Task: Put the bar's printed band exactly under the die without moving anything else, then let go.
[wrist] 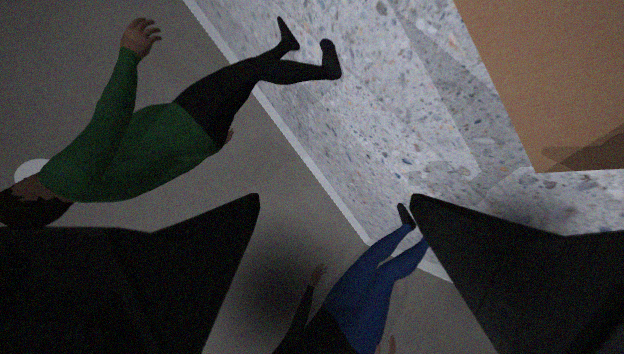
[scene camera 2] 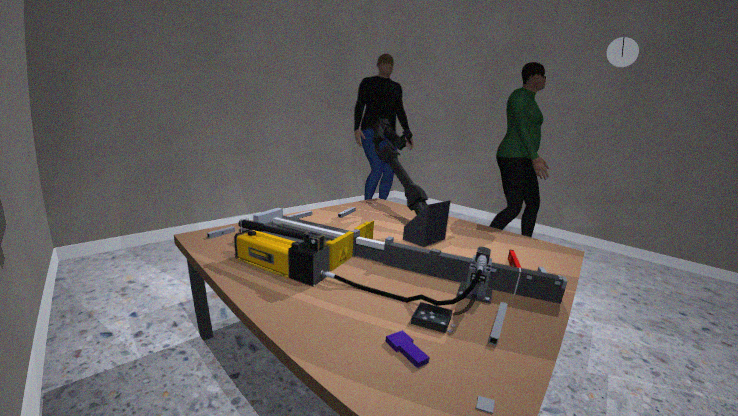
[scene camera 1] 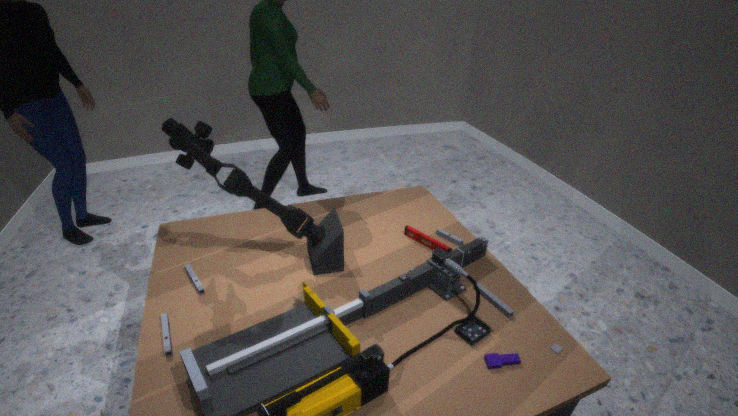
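My gripper is open and empty, raised high past the table's far left side, well away from the machine. A long pale bar lies lengthwise on the machine's dark bed and passes through a yellow upright plate. Its right end meets a dark grey beam. A clamp-like head with a hose stands at this beam. A thin white line crosses the beam beside the head. The die and the bar's printed band cannot be made out for certain.
A yellow-black unit stands before the bed. A black box, a purple piece, a red level and several grey bars lie around. Two people stand beyond the table.
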